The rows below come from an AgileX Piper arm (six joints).
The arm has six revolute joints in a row. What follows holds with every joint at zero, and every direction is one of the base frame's. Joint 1 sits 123.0 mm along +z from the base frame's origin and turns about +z. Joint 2 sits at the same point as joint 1 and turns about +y. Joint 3 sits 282.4 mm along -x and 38.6 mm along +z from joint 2 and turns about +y. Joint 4 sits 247.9 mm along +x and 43.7 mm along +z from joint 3 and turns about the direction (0.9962, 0, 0.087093). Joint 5 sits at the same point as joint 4 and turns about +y. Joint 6 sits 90.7 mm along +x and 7.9 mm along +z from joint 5 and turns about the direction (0.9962, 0, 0.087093). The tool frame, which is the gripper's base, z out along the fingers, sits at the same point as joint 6; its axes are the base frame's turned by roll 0.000, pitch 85.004 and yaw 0.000 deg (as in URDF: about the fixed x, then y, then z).
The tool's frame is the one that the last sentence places.
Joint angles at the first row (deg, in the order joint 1, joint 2, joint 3, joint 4, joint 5, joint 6):
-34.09 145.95 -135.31 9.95 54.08 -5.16
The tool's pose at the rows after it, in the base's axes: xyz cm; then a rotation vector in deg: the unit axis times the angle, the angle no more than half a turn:
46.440, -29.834, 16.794, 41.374, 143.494, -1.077
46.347, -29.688, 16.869, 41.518, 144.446, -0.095
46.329, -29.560, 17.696, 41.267, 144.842, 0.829
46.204, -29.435, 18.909, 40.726, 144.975, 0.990
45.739, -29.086, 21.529, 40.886, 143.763, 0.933
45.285, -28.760, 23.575, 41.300, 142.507, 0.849
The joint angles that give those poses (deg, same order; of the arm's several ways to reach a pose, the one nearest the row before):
-34.09 145.96 -135.31 10.16 55.16 -5.56
-34.09 145.95 -135.65 10.51 56.65 -5.61
-34.09 145.96 -137.59 10.95 59.11 -5.61
-34.09 145.43 -139.29 10.95 61.36 -5.61
-34.09 142.86 -139.94 10.95 63.42 -4.74
-34.09 140.61 -139.97 10.95 64.56 -3.84

